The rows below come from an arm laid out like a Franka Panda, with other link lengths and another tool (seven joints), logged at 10 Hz.
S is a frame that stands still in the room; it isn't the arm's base.
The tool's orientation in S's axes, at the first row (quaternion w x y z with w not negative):
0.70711, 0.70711, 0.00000, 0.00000
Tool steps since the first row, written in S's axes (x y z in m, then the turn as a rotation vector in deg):
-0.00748, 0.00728, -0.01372, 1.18, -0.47, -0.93
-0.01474, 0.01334, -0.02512, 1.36, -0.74, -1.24
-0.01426, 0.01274, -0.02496, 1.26, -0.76, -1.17
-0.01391, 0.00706, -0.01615, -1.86, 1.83, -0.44
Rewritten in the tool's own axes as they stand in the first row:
-0.00748, -0.01372, -0.00728, 1.18, -0.93, 0.47
-0.01474, -0.02512, -0.01334, 1.36, -1.24, 0.74
-0.01426, -0.02496, -0.01274, 1.26, -1.17, 0.76
-0.01391, -0.01615, -0.00706, -1.86, -0.44, -1.83

